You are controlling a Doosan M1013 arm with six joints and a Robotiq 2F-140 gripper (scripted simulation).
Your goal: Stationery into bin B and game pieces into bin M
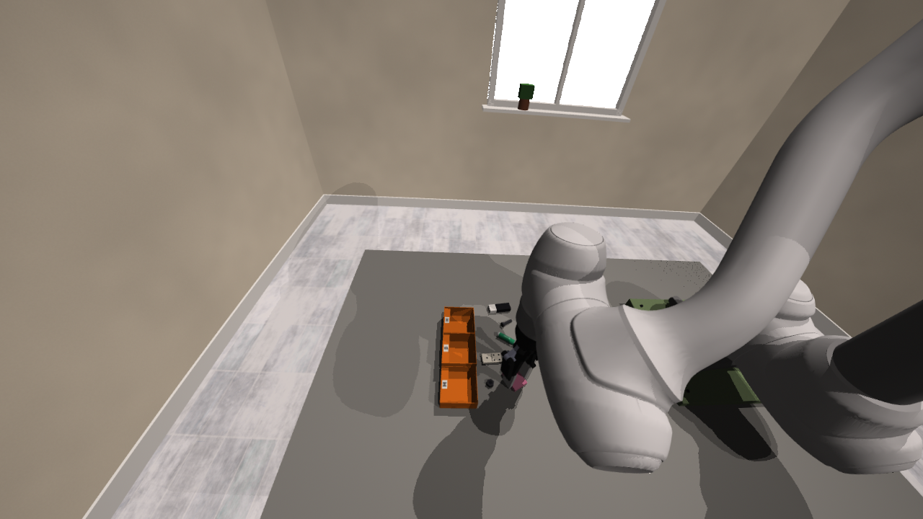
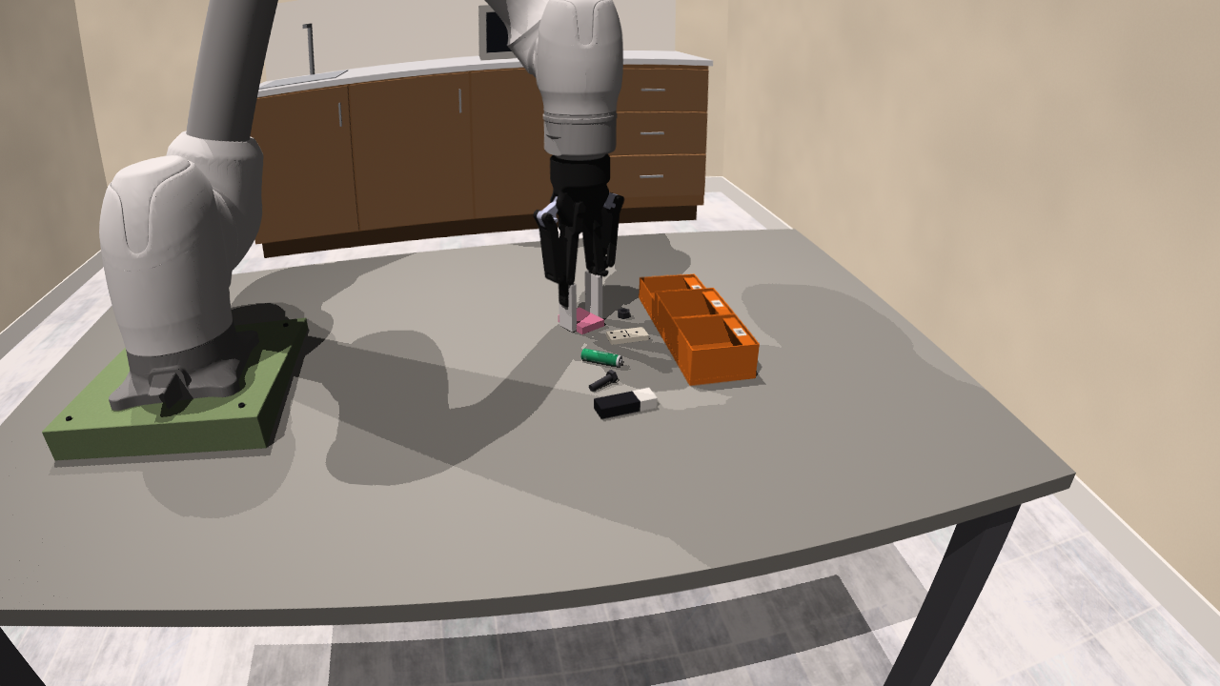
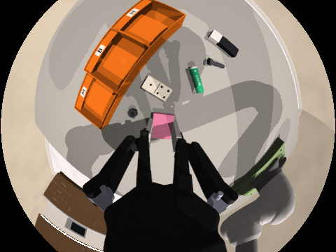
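The pink sticky-note pad lies 3 cm below my hand. Also, from my hand: green battery: 11 cm to the right, 3 cm below; cream domino: 6 cm to the right, 4 cm ahead, 3 cm below; small black nut: 6 cm ahead, 3 cm below, 1 cm to the left.
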